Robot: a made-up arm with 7 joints. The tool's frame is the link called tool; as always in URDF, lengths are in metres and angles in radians.
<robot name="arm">
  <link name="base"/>
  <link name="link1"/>
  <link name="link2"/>
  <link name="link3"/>
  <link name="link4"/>
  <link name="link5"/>
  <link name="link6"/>
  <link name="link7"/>
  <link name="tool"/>
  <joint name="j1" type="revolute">
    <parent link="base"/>
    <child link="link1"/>
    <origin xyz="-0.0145 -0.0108 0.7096"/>
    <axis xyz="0 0 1"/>
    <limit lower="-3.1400" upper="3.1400"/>
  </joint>
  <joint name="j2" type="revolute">
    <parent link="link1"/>
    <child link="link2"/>
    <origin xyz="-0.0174 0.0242 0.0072"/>
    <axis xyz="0 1 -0.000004"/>
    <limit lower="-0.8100" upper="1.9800"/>
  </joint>
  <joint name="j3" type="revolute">
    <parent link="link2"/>
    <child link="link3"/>
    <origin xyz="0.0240 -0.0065 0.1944"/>
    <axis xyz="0 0 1"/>
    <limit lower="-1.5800" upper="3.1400"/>
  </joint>
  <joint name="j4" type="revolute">
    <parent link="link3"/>
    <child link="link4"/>
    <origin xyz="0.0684 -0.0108 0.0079"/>
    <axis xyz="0 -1 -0.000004"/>
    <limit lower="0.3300" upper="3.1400"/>
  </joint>
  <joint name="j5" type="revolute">
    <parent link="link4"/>
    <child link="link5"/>
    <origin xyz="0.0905 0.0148 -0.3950"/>
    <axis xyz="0 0.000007 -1"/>
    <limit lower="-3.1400" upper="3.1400"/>
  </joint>
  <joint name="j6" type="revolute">
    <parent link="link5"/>
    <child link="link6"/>
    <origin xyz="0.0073 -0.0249 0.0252"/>
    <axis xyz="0 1 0.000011"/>
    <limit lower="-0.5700" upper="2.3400"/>
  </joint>
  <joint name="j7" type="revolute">
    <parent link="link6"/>
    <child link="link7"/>
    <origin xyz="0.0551 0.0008 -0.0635"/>
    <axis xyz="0 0.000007 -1"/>
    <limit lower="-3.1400" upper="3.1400"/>
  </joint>
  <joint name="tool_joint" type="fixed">
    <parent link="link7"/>
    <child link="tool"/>
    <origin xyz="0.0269 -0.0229 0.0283"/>
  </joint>
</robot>
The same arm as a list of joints. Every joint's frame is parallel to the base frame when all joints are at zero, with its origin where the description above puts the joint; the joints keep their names.
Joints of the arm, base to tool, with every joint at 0 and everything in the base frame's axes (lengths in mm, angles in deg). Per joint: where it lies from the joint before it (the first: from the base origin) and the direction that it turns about. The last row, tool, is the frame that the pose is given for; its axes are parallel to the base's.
j1: origin -14.5 -10.8 709.6 axis +z
j2: origin -17.4 24.2 7.2 axis +y
j3: origin 24 -6.5 194.4 axis +z
j4: origin 68.4 -10.8 7.9 axis -y
j5: origin 90.5 14.8 -395 axis -z
j6: origin 7.3 -24.9 25.2 axis +y
j7: origin 55.1 0.8 -63.5 axis -z
tool: origin 26.9 -22.9 28.3
Joint limits (deg, base to tool): -179.91..179.91 -46.41..113.45 -90.53..179.91 18.91..179.91 -179.91..179.91 -32.66..134.07 -179.91..179.91

